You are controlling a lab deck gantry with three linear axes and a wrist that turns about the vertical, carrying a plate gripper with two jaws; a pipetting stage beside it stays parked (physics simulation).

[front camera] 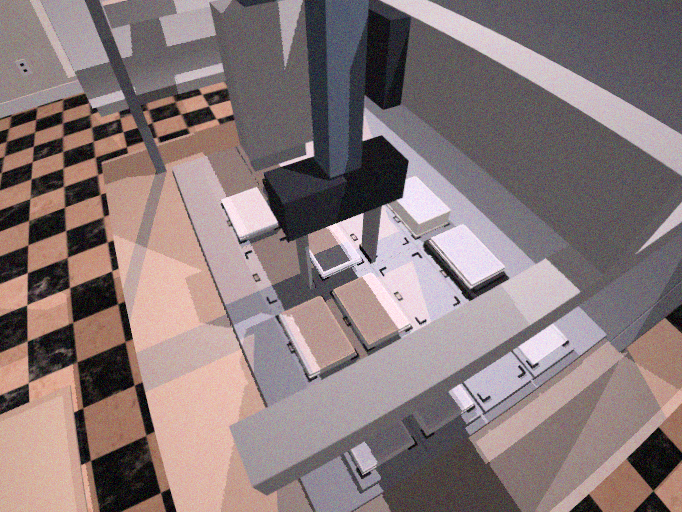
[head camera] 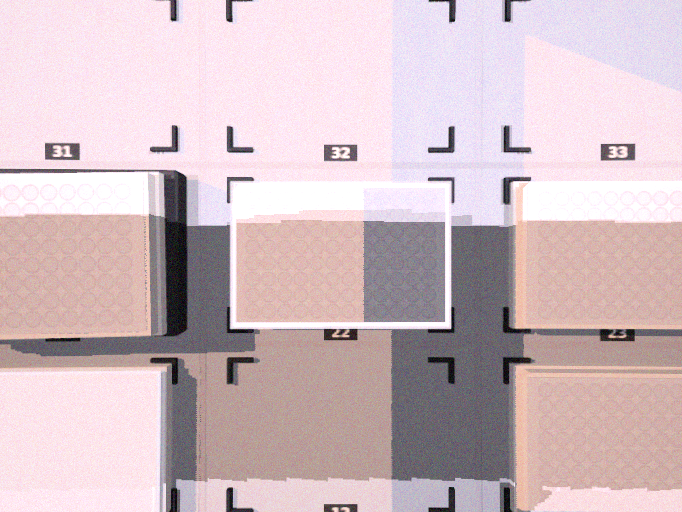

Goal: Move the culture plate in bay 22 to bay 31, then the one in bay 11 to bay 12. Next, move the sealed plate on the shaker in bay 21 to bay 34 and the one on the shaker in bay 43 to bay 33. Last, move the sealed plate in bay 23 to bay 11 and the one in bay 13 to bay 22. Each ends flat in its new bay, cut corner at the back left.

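Frame: origin at the robot's base, x ahead, y left, z up, level; metres.
Where they show: gripper, fingertip midpoint: point(front camera: 338, 267); robot's base, link origin: point(front camera: 222, 204).
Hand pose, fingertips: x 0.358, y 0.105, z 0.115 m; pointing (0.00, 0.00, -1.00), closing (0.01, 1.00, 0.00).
Things, the pixels of their centre, and the offset from my fingertips. "pt": a spot on its surface instead.
- sealed plate, body centre: point(head camera: 33, 256) dy +0.044, dx -0.288, dz -0.086 m
- dark shaker, body centre: point(head camera: 35, 252) dy +0.046, dx -0.298, dz -0.100 m
- bay 23, surface spot: point(head camera: 605, 264) point(front camera: 363, 300) pt dy +0.040, dx +0.018, dz -0.101 m
- bay 13, surface spot: point(head camera: 605, 435) point(front camera: 314, 322) pt dy -0.055, dx +0.017, dz -0.101 m
- bay 43 plate, body centre: point(front camera: 466, 254) dy +0.261, dx +0.034, dz -0.086 m
- Bay 31, surface spot: point(head camera: 82, 82) pt dy +0.147, dx -0.282, dz -0.115 m
- tall white block, body centre: point(front camera: 415, 205) dy +0.259, dx -0.130, dz -0.094 m
My gripper point(front camera: 341, 273) is open, its jaws astride and above the culture plate point(front camera: 334, 257) point(head camera: 340, 270) that sits flat in bay 22. The gripper does not show in the head view. The culture plate point(front camera: 250, 213) point(head camera: 82, 435) in bay 11 lies flat. A sealed plate point(head camera: 71, 253) is on the dark shaker point(head camera: 176, 253) in bay 21; the gripper body hides it in the front view. Sealed plates lie in bay 23 point(front camera: 371, 311) point(head camera: 605, 264) and bay 13 point(front camera: 318, 336) point(head camera: 605, 435). The bay 43 plate point(front camera: 468, 253) is on its shaker. Bay 31 point(head camera: 82, 82) shows bare deck. Cut corners are unclear.
A tall white block point(front camera: 421, 206) stands beside the bay 43 shaker. Plates sit at the near right point(front camera: 542, 346) and beyond the front beam point(front camera: 396, 374), which crosses the view. The grey parked pipetting stage point(front camera: 264, 88) hangs behind the gripper. A wall point(front camera: 523, 110) borders the right.
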